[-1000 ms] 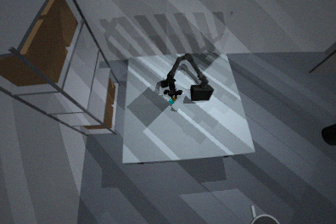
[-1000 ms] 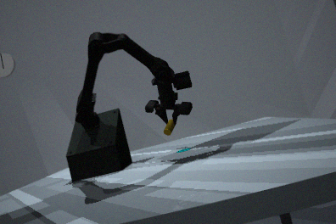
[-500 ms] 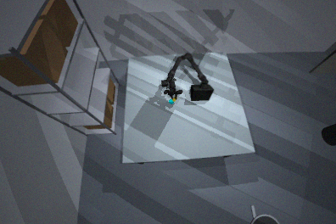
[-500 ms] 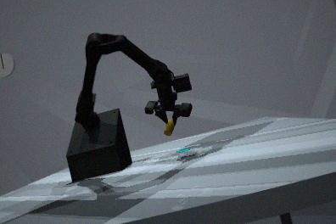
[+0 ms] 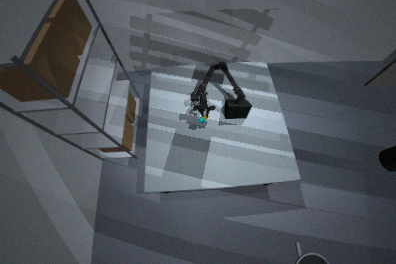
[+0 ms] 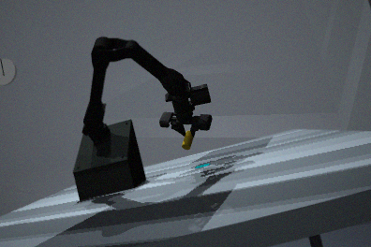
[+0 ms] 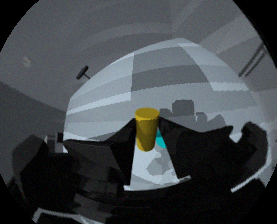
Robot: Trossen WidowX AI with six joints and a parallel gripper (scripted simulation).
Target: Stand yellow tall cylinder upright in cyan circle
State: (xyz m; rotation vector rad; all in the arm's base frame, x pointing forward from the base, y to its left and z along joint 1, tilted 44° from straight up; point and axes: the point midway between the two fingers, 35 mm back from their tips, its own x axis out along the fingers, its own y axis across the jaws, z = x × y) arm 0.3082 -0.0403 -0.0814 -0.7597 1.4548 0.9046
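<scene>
My gripper tip is 20 mm short of the cyan circle, 40 mm to the left of it and 120 mm above it. Round my gripper tip: yellow tall cylinder: 10 mm behind, 10 mm to the right, 10 mm below.
</scene>
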